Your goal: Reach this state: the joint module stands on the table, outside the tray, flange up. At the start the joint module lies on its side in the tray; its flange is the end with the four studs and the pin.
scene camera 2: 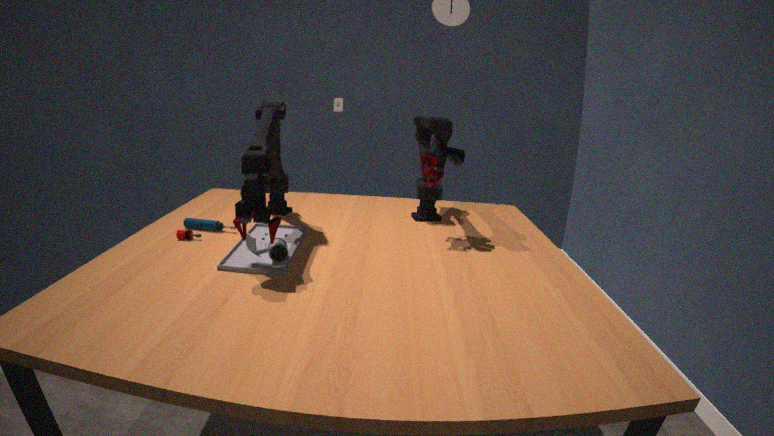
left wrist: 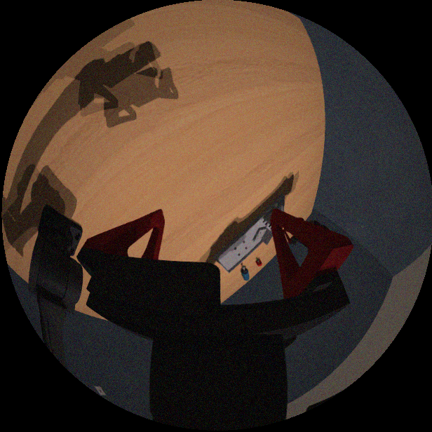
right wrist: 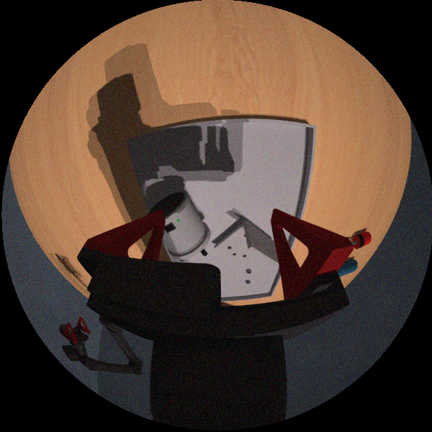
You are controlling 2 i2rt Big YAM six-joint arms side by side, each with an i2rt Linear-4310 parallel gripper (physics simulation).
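Frame: origin at the left arm's base, x ahead, y left, z up, level; metres.
Seen in the pictures: left gripper, fingertip midpoint: (scene camera 2: 426,182); right gripper, fingertip midpoint: (scene camera 2: 258,241); left arm's base, link origin: (scene camera 2: 426,218); right arm's base, link origin: (scene camera 2: 277,211).
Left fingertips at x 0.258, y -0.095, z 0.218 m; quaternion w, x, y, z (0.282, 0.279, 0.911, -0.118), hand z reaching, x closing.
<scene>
Offsets run from my left fingertips to a thing's middle. "*": to the spot under its first point.
The joint module @(dz -0.183, dx +0.166, dy -0.529 m) (scene camera 2: 278,251) (right wrist: 187,230), a light grey cylinder, lies on its side in the tray @(* dz -0.208, dx +0.262, dy -0.669 m) (scene camera 2: 232,268) (right wrist: 310,170). Its dark, plain end faces the camera in scene camera 2. In the right wrist view its other end points lower right, with a small dark pin beside it; the studs are mostly hidden. My right gripper (scene camera 2: 258,241) (right wrist: 217,214) is open above the tray; its picture-left fingertip overlaps the module's dark end in the right wrist view, and contact cannot be told. My left gripper (scene camera 2: 431,185) (left wrist: 217,214) (right wrist: 75,320) is open and empty, high above the table, far from the tray.
A grey angled bracket (right wrist: 257,237) and several small dark fasteners lie in the tray beside the module. A blue screwdriver @(dz -0.199, dx -0.123, dy -0.831 m) (scene camera 2: 203,224) (left wrist: 245,273) (right wrist: 348,267) and a short red screwdriver @(dz -0.201, dx -0.018, dy -0.887 m) (scene camera 2: 184,235) (left wrist: 258,261) (right wrist: 362,239) lie outside the tray, at its picture-left in scene camera 2.
</scene>
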